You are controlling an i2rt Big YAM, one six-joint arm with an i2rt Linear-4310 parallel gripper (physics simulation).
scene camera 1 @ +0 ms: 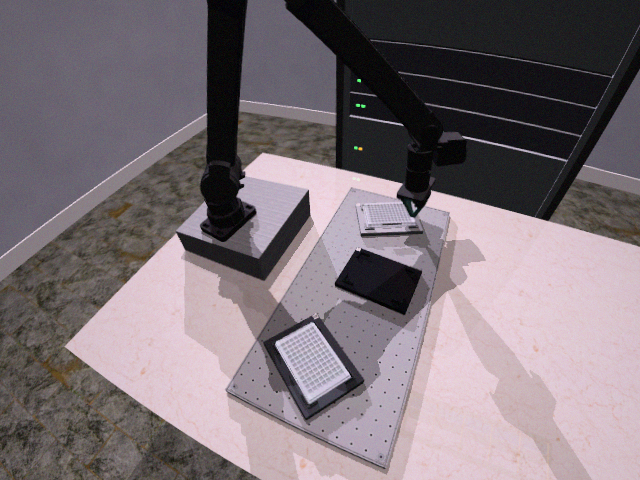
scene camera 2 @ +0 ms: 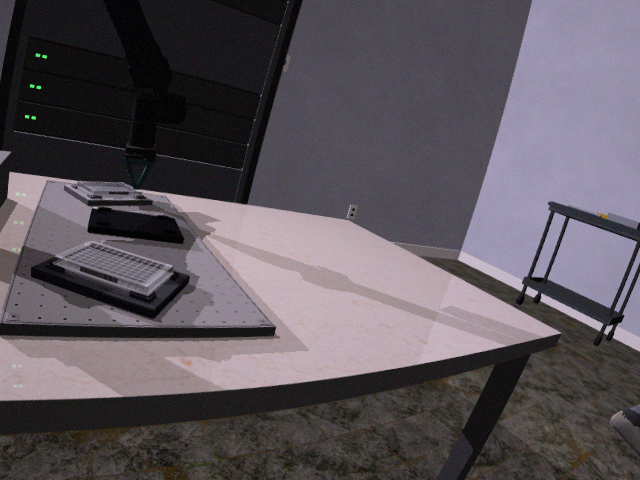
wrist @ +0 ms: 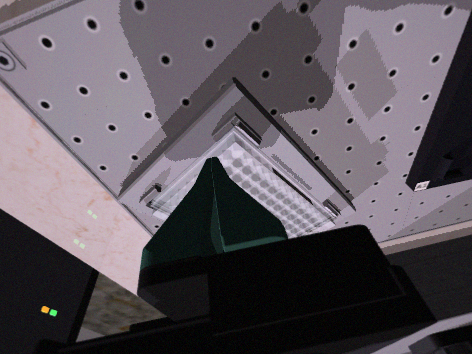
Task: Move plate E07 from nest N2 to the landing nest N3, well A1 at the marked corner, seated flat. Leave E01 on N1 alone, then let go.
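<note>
A clear-white well plate [scene camera 1: 385, 213] [scene camera 2: 103, 187] [wrist: 270, 187] sits on the light grey nest [scene camera 1: 390, 231] [wrist: 187, 137] at the far end. My gripper [scene camera 1: 415, 214] [scene camera 2: 136, 184] [wrist: 213, 164] is shut, its green fingertips together with no plate between them, above that plate's edge area. The fingers hide part of the plate in the wrist view. A black nest [scene camera 1: 379, 281] [scene camera 2: 136, 225] [wrist: 450, 145] in the middle holds no plate and has a white A1 tag [wrist: 421, 186] at one corner. Another plate [scene camera 1: 312, 361] [scene camera 2: 116, 266] sits on the dark grey near nest [scene camera 1: 338, 393] [scene camera 2: 98, 294]. Plate and nest numbers are unreadable.
The nests stand on a perforated grey board [scene camera 1: 356, 330] [scene camera 2: 227, 304] on the pale table [scene camera 1: 491, 268] [scene camera 2: 361, 289]. The arm's base stands on a grey block [scene camera 1: 284, 206] beside the board. A dark rack [scene camera 1: 339, 129] stands behind the table, and a cart [scene camera 2: 573, 299] stands at the right.
</note>
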